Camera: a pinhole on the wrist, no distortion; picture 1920 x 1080 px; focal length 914.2 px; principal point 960.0 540.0 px. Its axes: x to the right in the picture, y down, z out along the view. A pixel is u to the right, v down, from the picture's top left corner.
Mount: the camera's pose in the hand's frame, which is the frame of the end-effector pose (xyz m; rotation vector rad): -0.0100 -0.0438 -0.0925 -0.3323 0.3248 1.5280
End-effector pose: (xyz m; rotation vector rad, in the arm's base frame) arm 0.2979 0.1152 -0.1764 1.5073 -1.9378 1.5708
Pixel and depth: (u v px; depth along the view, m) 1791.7 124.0 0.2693
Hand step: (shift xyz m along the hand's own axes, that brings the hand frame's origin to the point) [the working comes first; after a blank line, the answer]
In the camera's frame: 0.2450 -0.1225 0.2693

0.1167 0.2877 0.0546
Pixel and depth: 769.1 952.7 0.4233
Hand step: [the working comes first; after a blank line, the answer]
In the camera's frame: -0.0884 0.1911 0.4233

-0.2031 0.0512 0.3285
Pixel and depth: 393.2 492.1 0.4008
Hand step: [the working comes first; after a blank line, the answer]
In the camera's frame: -0.2485 -0.0210 0.4008

0.0061 -0.1076 0.3749
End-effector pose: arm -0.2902 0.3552 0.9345 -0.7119 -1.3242 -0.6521
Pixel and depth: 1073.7 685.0 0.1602
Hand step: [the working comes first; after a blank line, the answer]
In the camera's frame: 0.0199 0.0254 0.1602

-0.0352 0.0401 0.0455
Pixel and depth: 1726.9 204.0 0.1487
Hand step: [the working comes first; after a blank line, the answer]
In the camera's frame: 0.1247 -0.0547 0.1487

0.0468 0.1298 -0.0071
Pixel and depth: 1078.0 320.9 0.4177
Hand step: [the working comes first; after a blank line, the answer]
In the camera's frame: 0.0539 -0.1001 0.4177

0.0907 0.1741 0.2678
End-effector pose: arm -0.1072 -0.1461 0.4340 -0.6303 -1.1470 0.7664
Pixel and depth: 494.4 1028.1 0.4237
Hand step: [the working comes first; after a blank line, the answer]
In the camera's frame: -0.2158 0.2262 0.4237

-0.2405 -0.0644 0.3805
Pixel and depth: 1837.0 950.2 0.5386
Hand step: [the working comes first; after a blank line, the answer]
In the camera's frame: 0.5167 0.2417 0.5386

-0.2428 0.6514 0.1867
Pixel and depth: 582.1 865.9 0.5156
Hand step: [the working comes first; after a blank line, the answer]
In the camera's frame: -0.2131 0.1838 0.5156

-0.1982 -0.0252 0.4637
